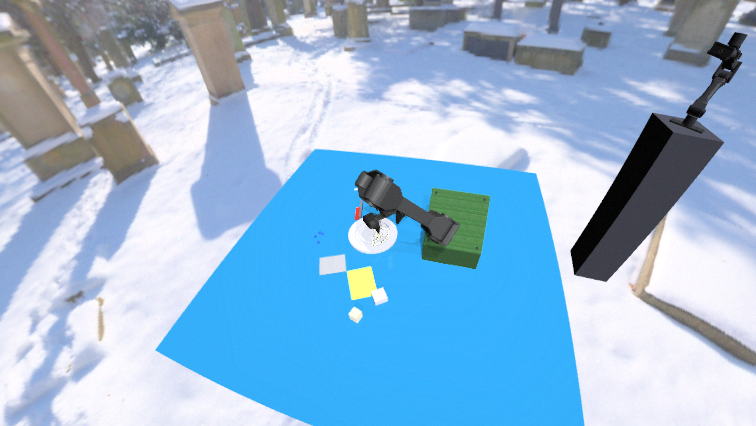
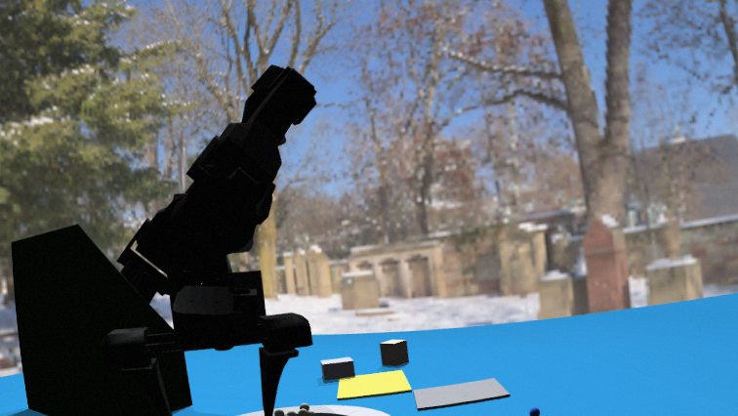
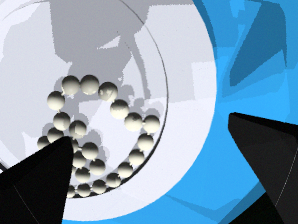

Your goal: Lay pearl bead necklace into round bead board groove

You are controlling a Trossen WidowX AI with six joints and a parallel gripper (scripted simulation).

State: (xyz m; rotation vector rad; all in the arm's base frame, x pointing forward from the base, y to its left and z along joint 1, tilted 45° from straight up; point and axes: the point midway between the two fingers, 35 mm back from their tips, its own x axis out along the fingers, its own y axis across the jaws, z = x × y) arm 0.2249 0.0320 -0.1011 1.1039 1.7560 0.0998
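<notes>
My gripper tip is now 50 mm short of the round white bead board, 30 mm to the right of it and 10 mm above it. Round my gripper tip: yellow tile (10 mm ahead, 260 mm to the left, 20 mm below); then red object (160 mm ahead, 80 mm to the right, 20 mm below); then grey tile (140 mm ahead, 220 mm to the left, 20 mm below).
</notes>
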